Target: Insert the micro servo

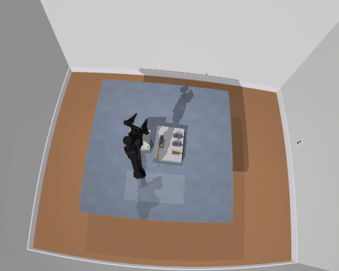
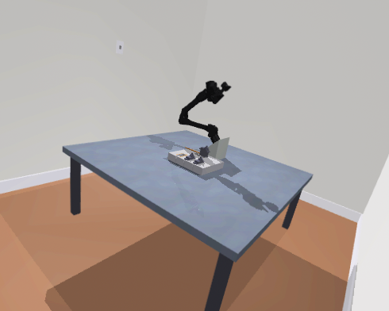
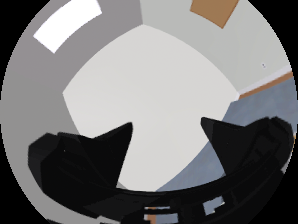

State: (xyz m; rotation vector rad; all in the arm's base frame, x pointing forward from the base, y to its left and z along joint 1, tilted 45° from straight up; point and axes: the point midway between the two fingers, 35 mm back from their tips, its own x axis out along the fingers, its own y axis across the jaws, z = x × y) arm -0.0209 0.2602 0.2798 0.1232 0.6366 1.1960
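Right now the white robot deck is 480 mm below my gripper tip, 180 mm ahead of it and 10 mm to the left of it.
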